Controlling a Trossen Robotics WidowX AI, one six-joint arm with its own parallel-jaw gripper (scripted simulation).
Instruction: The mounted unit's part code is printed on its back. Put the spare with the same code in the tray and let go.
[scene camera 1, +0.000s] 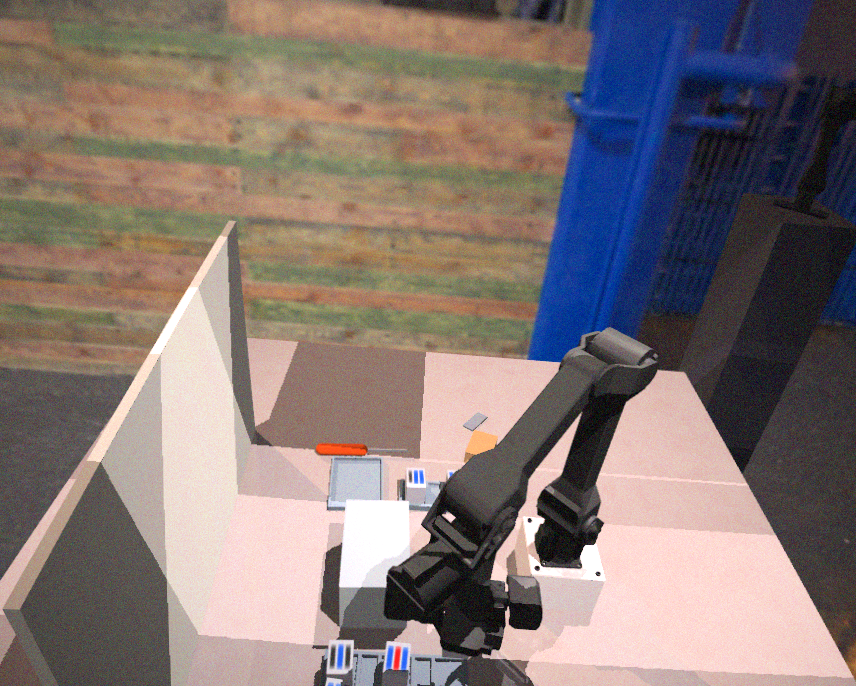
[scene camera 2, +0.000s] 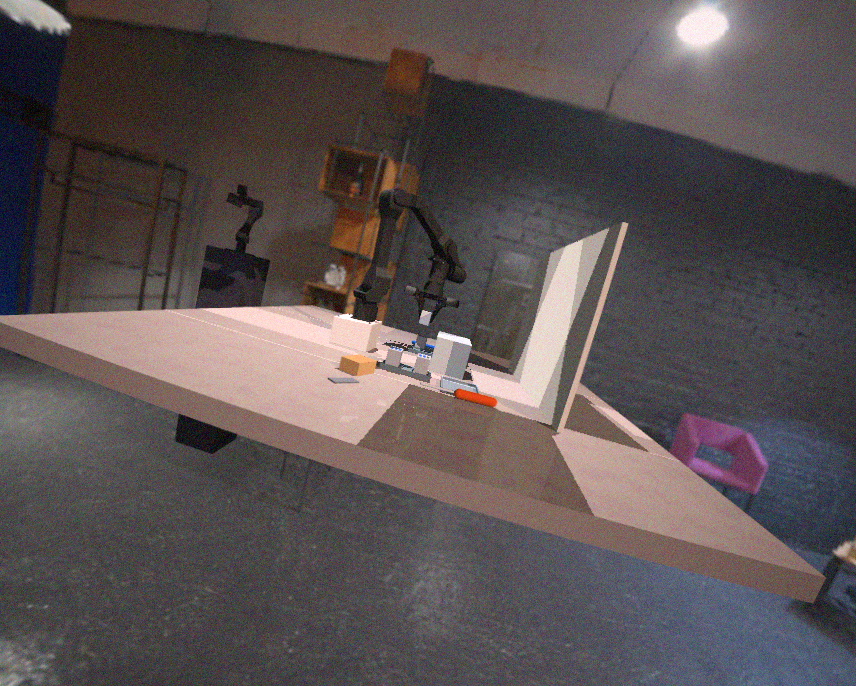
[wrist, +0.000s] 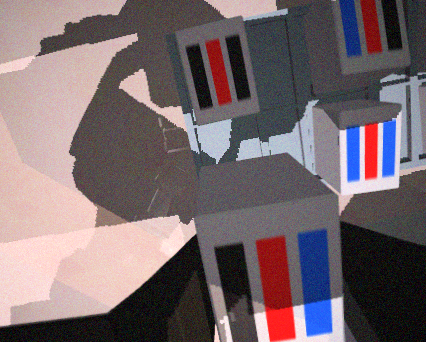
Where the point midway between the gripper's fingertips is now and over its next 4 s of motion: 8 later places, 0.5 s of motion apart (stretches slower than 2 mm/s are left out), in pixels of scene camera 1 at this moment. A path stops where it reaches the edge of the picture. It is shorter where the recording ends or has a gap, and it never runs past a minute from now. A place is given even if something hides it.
My gripper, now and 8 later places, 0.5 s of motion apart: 456, 634; 458, 610; 422, 586; 379, 547; 354, 504; 345, 459; 354, 422; 357, 415; 356, 421
